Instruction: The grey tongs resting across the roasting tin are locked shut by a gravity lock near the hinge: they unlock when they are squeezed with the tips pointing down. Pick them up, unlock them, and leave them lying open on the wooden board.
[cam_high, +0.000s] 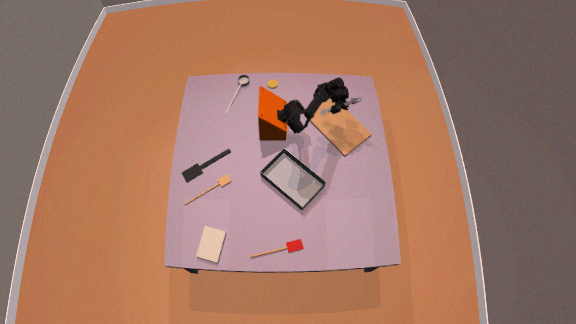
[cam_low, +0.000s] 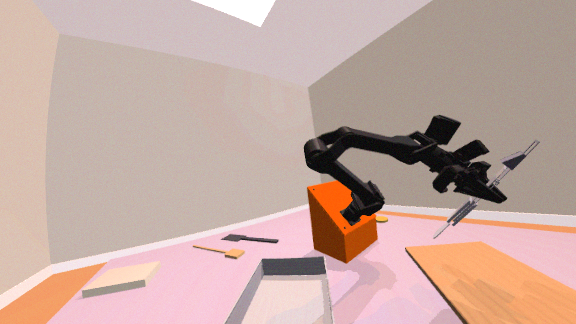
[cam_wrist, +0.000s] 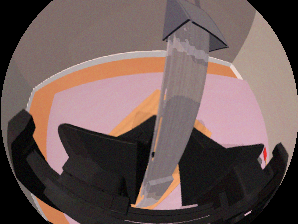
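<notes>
Right now my gripper tip is 1 cm past the wooden board, 3 cm to the left of it and 19 cm above it. From my gripper tip the other things lie so: red spatula (74 cm ahead, 39 cm to the right, 19 cm below); roasting tin (35 cm ahead, 32 cm to the right, 17 cm below); yellow disc (33 cm behind, 42 cm to the right, 19 cm below).
</notes>
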